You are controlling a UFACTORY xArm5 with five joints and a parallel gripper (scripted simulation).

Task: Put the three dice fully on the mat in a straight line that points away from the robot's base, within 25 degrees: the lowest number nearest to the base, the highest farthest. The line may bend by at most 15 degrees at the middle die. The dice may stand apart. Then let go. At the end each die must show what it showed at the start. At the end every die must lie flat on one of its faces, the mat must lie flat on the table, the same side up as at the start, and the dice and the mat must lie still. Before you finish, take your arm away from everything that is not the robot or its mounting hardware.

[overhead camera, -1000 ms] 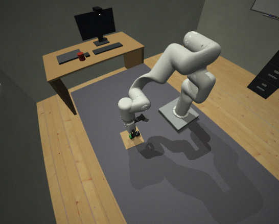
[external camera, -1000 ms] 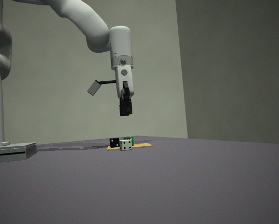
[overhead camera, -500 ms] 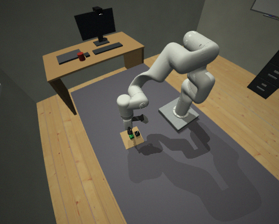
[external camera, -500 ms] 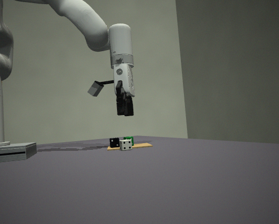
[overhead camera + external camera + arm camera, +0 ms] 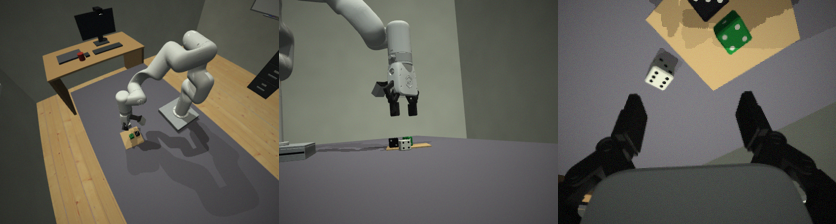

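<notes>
The white die is 10 cm below my hand, 4 cm to the right of it and 2 cm behind it. Round my hand: tan mat (11 cm below, 5 cm to the left, 2 cm ahead); green die (9 cm below, 5 cm to the left, 2 cm ahead); black die (9 cm below, 6 cm to the left, 2 cm behind).
</notes>
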